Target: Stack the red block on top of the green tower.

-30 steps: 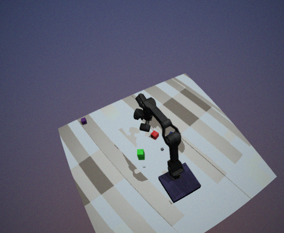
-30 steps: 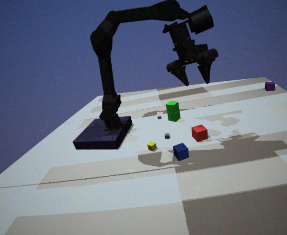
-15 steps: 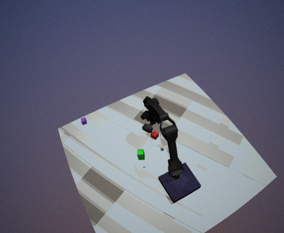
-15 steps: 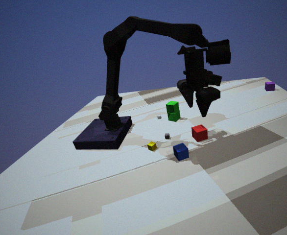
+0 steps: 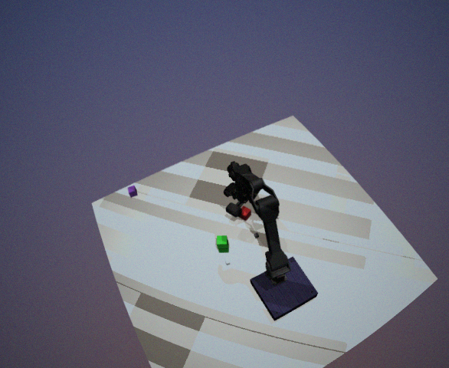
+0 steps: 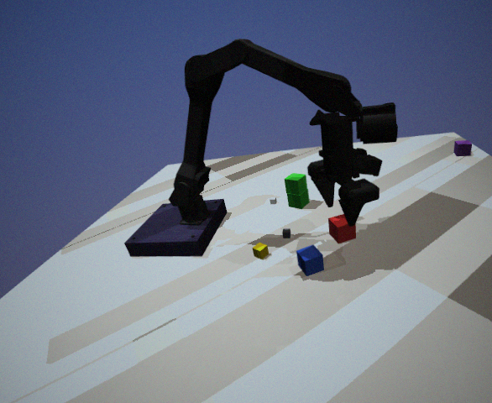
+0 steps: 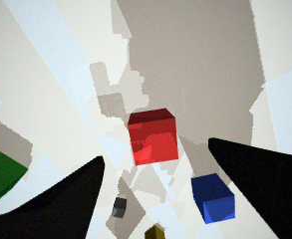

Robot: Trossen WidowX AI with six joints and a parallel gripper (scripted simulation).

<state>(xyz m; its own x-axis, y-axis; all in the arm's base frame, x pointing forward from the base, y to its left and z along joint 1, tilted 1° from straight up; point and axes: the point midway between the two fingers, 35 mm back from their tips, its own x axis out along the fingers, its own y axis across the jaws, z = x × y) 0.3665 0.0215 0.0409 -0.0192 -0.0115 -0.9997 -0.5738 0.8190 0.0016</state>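
Right now the red block is 30 mm below my gripper tip. Round my gripper tip: blue cube 50 mm behind, 110 mm to the right, 40 mm below; then tiny grey cube 120 mm behind, 10 mm to the right, 50 mm below; then yellow cube 160 mm behind, 90 mm to the right, 40 mm below.
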